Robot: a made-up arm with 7 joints.
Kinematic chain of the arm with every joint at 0, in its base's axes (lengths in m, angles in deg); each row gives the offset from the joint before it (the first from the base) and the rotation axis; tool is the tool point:
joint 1: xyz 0 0 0.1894 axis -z
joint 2: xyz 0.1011 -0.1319 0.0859 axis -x
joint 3: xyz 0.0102 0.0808 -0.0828 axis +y
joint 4: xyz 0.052 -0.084 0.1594 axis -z
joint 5: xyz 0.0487 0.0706 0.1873 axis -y
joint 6: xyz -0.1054 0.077 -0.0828 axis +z
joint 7: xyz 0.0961 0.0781 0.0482 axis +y
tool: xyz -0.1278 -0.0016 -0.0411
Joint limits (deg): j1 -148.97..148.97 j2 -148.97..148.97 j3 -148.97..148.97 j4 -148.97..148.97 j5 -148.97..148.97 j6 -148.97..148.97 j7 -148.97..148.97
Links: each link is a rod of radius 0.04 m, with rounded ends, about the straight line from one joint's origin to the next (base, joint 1, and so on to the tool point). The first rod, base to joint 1, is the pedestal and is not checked.
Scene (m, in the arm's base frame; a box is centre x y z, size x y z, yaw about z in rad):
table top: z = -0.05
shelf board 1: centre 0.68 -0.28 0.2 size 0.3 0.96 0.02 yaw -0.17
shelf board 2: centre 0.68 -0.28 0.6 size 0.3 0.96 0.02 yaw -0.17
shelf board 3: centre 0.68 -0.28 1 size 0.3 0.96 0.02 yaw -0.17
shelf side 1: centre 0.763 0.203 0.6 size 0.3 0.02 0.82 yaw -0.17
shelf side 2: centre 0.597 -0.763 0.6 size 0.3 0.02 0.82 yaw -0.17
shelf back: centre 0.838 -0.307 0.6 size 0.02 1 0.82 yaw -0.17
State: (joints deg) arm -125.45 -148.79 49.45 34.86 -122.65 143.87 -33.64
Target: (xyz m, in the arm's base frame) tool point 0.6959 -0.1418 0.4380
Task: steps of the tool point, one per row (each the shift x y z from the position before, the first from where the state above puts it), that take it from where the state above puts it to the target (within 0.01 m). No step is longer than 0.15 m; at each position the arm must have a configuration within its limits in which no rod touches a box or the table.
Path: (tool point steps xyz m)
1: 0.1022 -0.0393 -0.0322
2: 0.0925 -0.0405 0.0422
3: 0.0604 -0.0490 0.0807
4: 0.0307 -0.0612 0.0862
5: 0.1145 -0.0748 0.0344
6: 0.0884 -0.1043 0.0289
7: 0.0548 -0.1241 0.0230
8: 0.0176 -0.1332 0.0169
9: -0.0200 -0.1310 0.0110
10: 0.0561 -0.0264 0.0130
11: 0.0588 -0.0180 0.0075
12: 0.0588 -0.0093 0.0004
13: 0.0557 -0.0009 -0.0069
14: 0.0498 0.0067 -0.0140

